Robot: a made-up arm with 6 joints. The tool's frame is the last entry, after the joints.
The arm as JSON. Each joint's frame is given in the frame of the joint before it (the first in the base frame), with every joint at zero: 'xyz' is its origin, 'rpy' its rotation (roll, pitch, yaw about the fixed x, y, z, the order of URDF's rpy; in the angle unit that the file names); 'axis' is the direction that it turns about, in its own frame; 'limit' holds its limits. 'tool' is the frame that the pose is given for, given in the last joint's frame.
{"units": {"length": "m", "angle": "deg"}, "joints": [
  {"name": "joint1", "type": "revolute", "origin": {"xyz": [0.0, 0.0, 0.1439], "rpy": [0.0, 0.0, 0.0]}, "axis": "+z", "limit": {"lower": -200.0, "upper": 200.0}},
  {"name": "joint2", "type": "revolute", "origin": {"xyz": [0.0, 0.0, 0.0], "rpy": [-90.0, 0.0, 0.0]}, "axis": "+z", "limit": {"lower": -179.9, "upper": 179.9}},
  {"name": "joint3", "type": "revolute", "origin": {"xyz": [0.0, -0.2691, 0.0], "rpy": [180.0, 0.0, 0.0]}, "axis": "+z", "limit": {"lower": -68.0, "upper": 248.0}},
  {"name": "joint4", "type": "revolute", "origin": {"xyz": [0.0, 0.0, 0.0], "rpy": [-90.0, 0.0, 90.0]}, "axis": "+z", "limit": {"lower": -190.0, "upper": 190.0}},
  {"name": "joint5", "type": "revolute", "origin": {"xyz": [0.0, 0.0, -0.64], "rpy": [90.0, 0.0, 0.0]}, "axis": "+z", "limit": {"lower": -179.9, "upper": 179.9}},
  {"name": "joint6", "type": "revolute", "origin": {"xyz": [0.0, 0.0, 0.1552], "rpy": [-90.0, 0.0, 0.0]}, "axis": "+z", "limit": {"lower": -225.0, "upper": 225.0}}
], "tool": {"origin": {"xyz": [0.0, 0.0, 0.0], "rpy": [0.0, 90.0, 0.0]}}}
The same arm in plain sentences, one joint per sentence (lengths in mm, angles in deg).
The arm has six revolute joints in a row. What follows holds with every joint at zero, and every direction is one of the base frame's.
The first joint lies 143.9 mm along +z from the base frame's origin and rotates about +z, from -200.00 to 200.00 deg.
The second joint lies at the same point as the first joint and rotates about +y, from -179.90 to 179.90 deg.
The third joint lies 269.1 mm along +z from the second joint and rotates about -y, from -68.00 to 248.00 deg.
The fourth joint lies at the same point as the third joint and rotates about -x, from -190.00 to 190.00 deg.
The fifth joint lies 640.0 mm along +x from the fourth joint and rotates about -y, from -179.90 to 179.90 deg.
The sixth joint lies 155.2 mm along -y from the fifth joint and rotates about -x, from -225.00 to 225.00 deg.
The tool frame, which is the frame that the pose is given for, lies at the same point as the sixth joint; its axes are parallel to the base frame's.

